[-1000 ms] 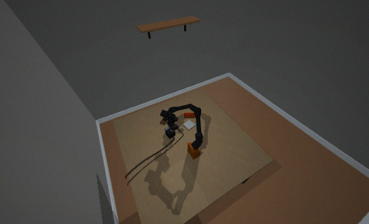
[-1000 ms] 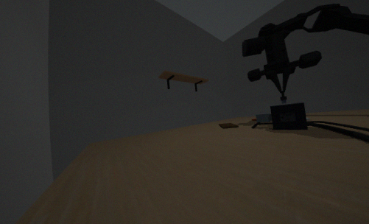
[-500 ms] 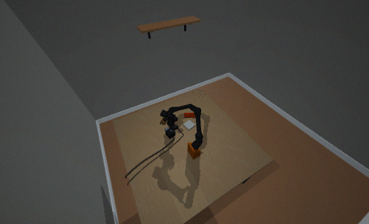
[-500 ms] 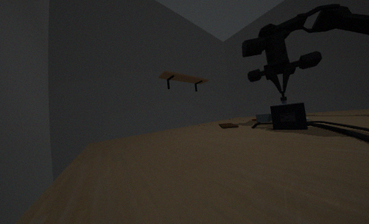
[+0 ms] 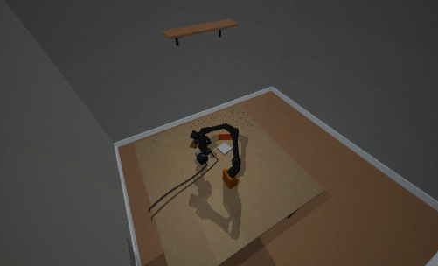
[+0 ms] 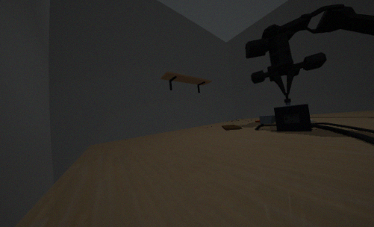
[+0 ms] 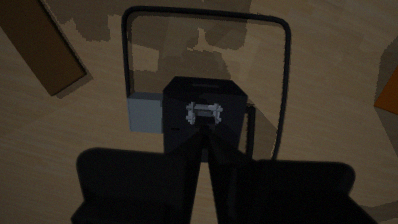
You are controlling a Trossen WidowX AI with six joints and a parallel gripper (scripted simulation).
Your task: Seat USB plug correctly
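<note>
My gripper tip is 20 mm above the metal USB plug. Also, from my gripper tip: flat brown plate: 230 mm ahead, 110 mm below, 20 mm to the right.
</note>
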